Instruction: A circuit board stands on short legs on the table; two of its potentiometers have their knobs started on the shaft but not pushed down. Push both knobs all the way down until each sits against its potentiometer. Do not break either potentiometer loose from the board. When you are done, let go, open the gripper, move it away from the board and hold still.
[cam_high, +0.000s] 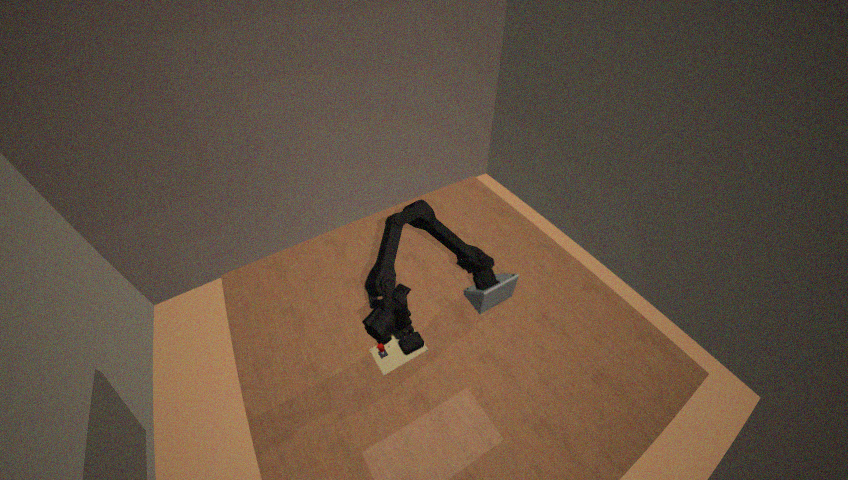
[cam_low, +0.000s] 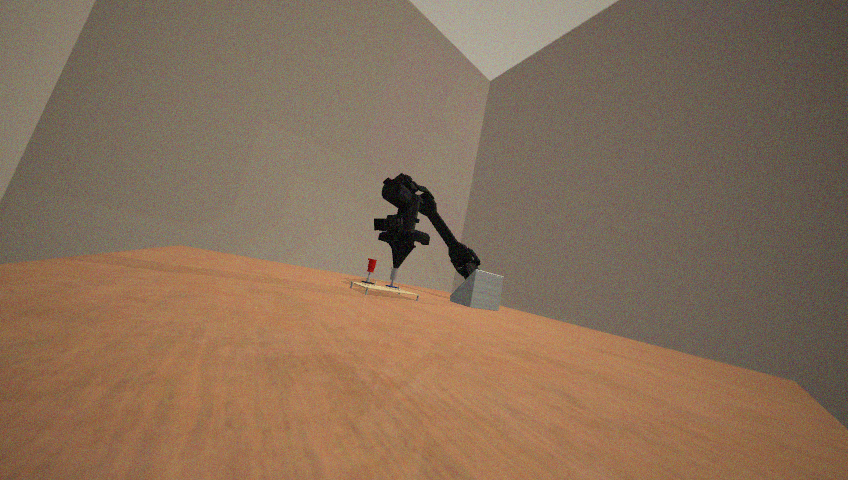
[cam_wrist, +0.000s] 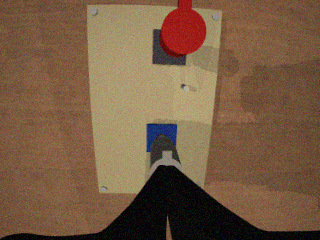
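Now: gripper tip 1 cm above the grey knob. From my gripper tip the other things lie so: red knob 7 cm ahead.
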